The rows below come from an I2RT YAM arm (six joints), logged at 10 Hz.
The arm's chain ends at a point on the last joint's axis. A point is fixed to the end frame.
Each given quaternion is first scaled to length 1.
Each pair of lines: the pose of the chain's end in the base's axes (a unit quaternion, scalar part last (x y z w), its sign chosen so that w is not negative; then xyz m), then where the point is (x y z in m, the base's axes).
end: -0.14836 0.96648 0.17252 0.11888 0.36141 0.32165 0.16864
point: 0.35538 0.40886 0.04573
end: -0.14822 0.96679 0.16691 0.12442 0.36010 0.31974 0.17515
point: 0.35589 0.40582 0.05137
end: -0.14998 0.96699 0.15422 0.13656 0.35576 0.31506 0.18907
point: 0.35534 0.39847 0.06341
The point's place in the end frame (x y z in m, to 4 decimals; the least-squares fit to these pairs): 0.0187 0.0435 0.1432
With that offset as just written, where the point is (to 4 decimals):
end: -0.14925 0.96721 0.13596 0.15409 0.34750 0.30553 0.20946
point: 0.3530 0.3851 0.0815
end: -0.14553 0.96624 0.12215 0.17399 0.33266 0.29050 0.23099
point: 0.3449 0.3674 0.1018
